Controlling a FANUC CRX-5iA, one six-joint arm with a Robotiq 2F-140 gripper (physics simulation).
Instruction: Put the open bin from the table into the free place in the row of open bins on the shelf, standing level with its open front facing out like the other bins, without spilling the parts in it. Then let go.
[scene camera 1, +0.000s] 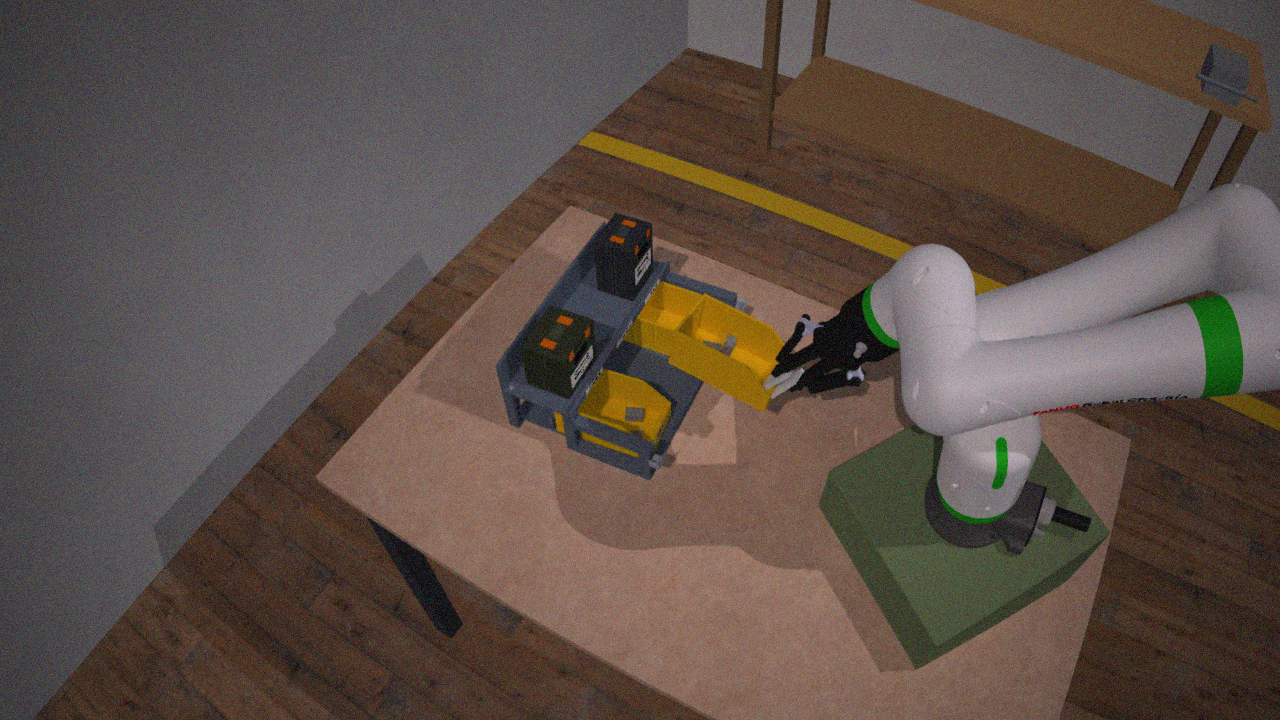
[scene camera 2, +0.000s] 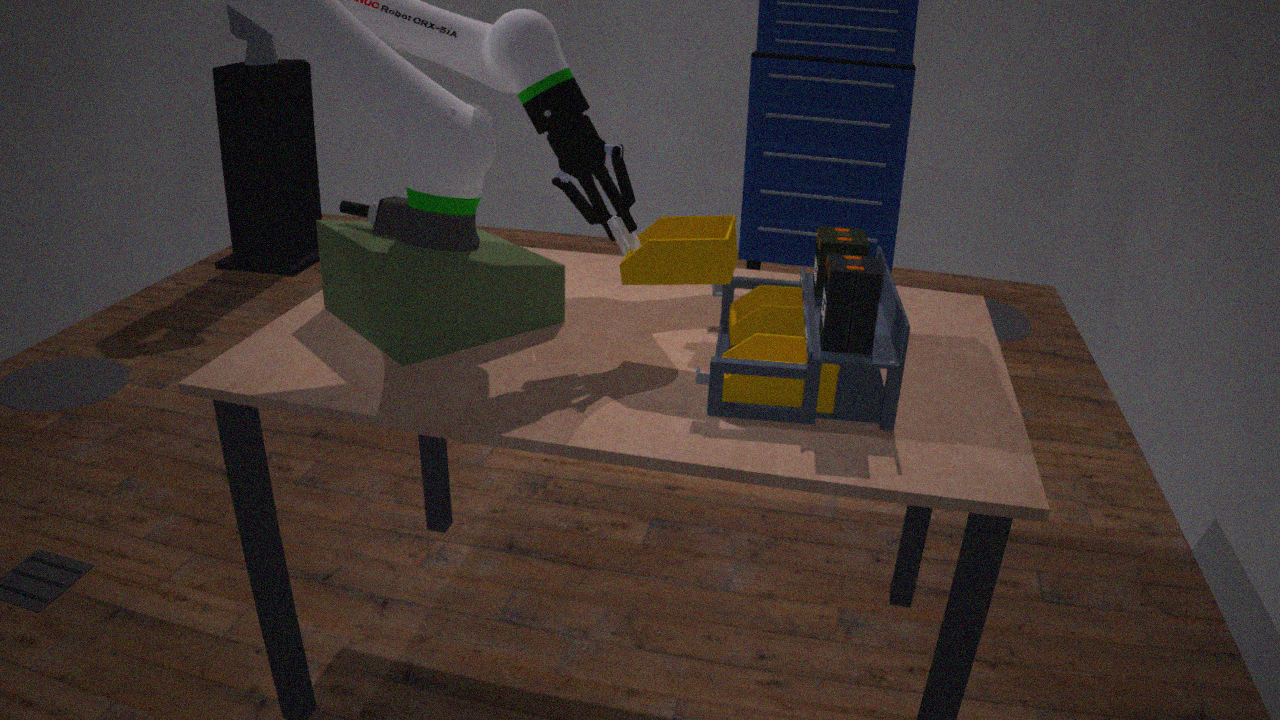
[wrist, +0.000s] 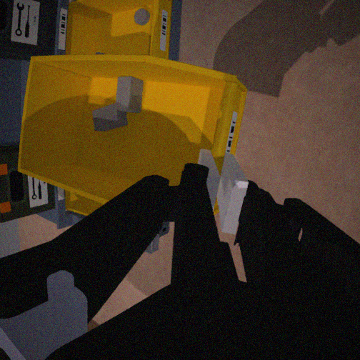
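Pixels of known places: gripper, fingertip midpoint: (scene camera 1: 770, 387); arm's base at its link origin: (scene camera 1: 971, 502) (scene camera 2: 437, 241).
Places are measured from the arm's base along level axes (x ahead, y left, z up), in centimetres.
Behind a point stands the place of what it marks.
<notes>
My gripper (scene camera 1: 776, 383) {x 36.5, y -3.7, z 1.9 cm} (scene camera 2: 626, 240) {x 36.5, y -3.7, z 1.9 cm} (wrist: 212, 170) is shut on the low front wall of the yellow open bin (scene camera 1: 729, 368) {x 42.5, y -0.8, z 6.0 cm} (scene camera 2: 682, 257) {x 45.3, y -10.6, z 4.5 cm} (wrist: 65, 135). It holds the bin above the table, nearly level, back end toward the shelf. Two grey parts lie in it; one grey part (wrist: 129, 94) leans on another. The blue-grey shelf (scene camera 1: 572, 428) {x 63.1, y 12.9, z -7.0 cm} (scene camera 2: 715, 394) {x 53.5, y -26.0, z -10.3 cm} holds a near bin (scene camera 1: 622, 398) (scene camera 2: 762, 365) and a far bin (scene camera 1: 666, 300) (scene camera 2: 769, 300) (wrist: 87, 27), with a free place between them. The held bin is higher than this row and partly hides the far bin in scene camera 1.
Two dark boxes, a near box (scene camera 1: 556, 358) (scene camera 2: 850, 304) and a far box (scene camera 1: 623, 255) {x 68.5, y -13.3, z 7.2 cm}, stand on the shelf's upper board, behind the row. The arm's green base block (scene camera 1: 895, 528) {x 9.5, y 8.0, z -2.5 cm} (scene camera 2: 438, 300) {x 7.6, y -17.0, z -4.1 cm} stands on the table (scene camera 1: 626, 573) {x 44.0, y 28.4, z -13.8 cm} (scene camera 2: 608, 411) {x 38.5, y -28.6, z -13.8 cm}.
</notes>
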